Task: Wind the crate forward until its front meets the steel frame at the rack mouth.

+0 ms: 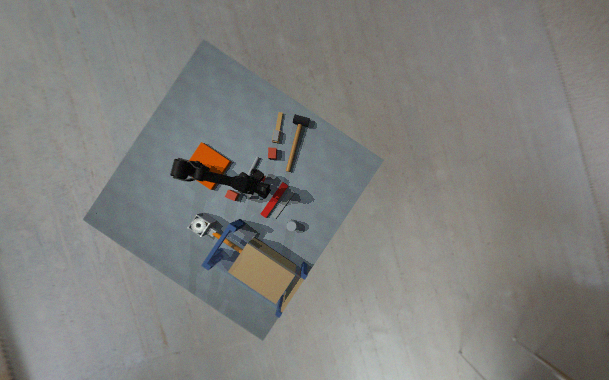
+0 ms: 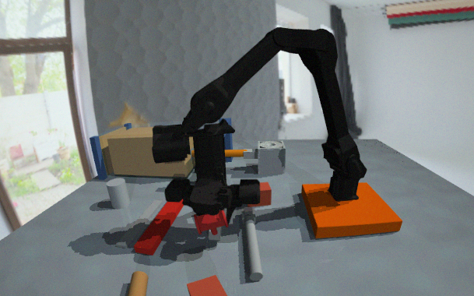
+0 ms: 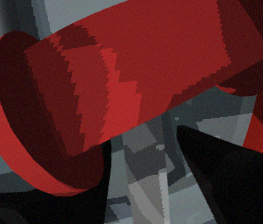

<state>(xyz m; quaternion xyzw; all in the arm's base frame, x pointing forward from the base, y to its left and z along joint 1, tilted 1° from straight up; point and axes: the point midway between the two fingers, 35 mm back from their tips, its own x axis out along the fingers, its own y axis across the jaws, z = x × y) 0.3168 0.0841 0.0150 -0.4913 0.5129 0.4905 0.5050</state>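
Right now the red knob is 4 cm to the left of my gripper tip and 3 cm above it. Also, from my gripper tip: grey crank handle 2 cm above; red bar 13 cm ahead, 2 cm to the right, 1 cm below; grey flat bar 19 cm ahead, 2 cm to the right, 1 cm below.
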